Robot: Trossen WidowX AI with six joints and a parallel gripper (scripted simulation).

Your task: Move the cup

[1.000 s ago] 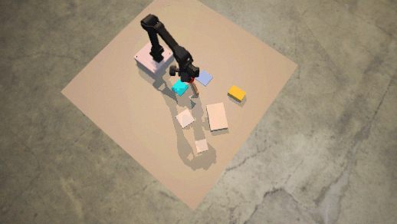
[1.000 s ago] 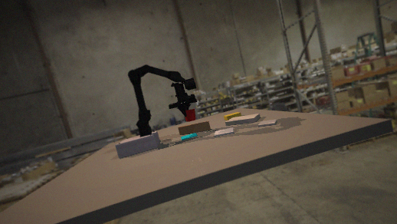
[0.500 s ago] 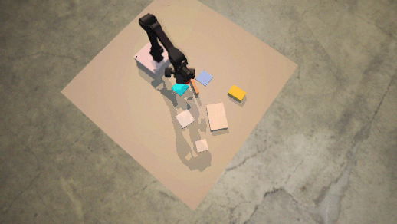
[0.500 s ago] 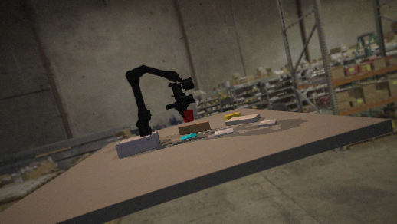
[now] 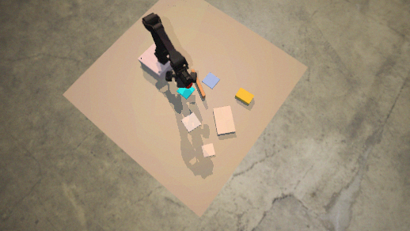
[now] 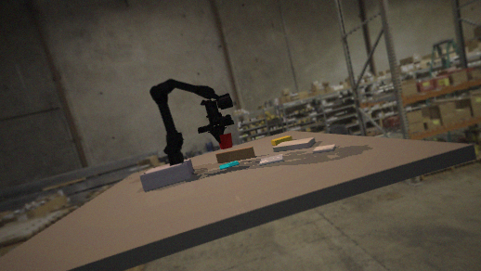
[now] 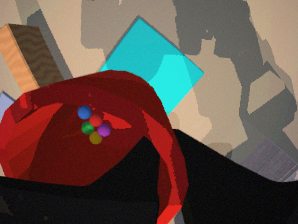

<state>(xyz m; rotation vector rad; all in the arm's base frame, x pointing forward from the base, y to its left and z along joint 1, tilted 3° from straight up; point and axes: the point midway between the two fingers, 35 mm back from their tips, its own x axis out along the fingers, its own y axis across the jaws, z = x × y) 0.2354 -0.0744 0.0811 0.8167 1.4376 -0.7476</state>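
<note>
Right now my gripper tip is 130 mm above the cyan pad and 10 mm short of it. The rest, counted from my gripper tip: wooden bar: 100 mm below, 80 mm to the left, 60 mm ahead; light blue pad: 160 mm to the left, 130 mm below, 110 mm ahead; red cup: 30 mm ahead, 20 mm to the left.
</note>
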